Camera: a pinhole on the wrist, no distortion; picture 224 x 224 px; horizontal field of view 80.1 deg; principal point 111.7 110.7 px. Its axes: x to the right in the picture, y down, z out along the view. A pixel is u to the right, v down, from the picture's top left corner.
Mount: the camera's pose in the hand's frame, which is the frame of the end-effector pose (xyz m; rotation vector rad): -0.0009 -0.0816 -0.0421 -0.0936 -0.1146 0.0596
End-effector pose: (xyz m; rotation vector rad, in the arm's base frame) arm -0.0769 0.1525 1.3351 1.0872 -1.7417 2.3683
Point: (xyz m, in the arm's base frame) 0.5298 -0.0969 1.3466
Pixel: 46 87
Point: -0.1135 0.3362 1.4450
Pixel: behind the camera
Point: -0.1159 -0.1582 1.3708
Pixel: 211 180
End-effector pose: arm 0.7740 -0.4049 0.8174 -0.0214 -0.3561 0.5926
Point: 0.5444 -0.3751 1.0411
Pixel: 98 177
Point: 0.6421 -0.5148 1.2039
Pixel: 116 103
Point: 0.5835 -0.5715 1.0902
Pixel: 76 106
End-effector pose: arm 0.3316 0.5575 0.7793 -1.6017 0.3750 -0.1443
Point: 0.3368 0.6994 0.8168
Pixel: 95 129
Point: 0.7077 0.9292 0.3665
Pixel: 204 198
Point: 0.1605 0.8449 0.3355
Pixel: outside the picture
